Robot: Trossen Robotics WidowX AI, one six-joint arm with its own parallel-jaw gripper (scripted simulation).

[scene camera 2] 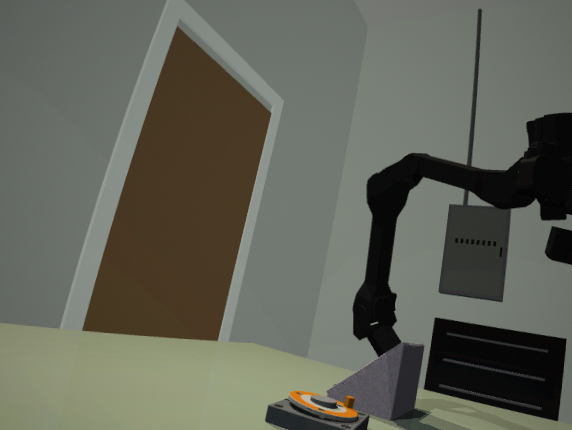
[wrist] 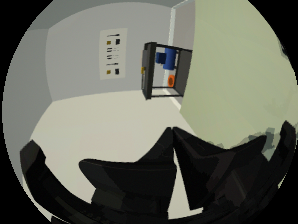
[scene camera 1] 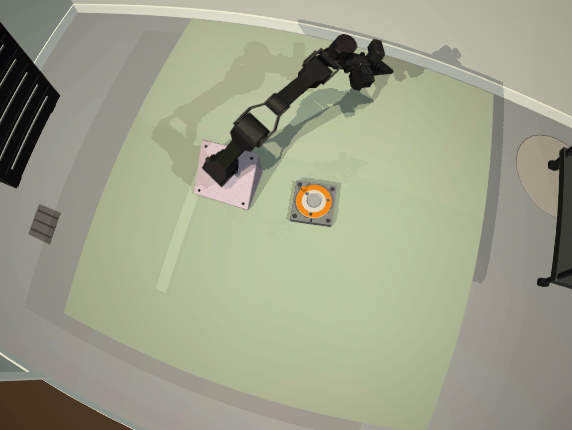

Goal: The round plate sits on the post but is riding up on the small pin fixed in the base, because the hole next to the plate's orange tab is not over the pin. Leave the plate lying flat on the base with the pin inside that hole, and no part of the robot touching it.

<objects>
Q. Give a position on a square base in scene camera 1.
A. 296,216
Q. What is the gripper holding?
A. Nothing.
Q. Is the gripper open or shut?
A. Shut.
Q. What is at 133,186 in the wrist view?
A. The gripper.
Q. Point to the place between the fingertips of the gripper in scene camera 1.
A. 392,71
</objects>
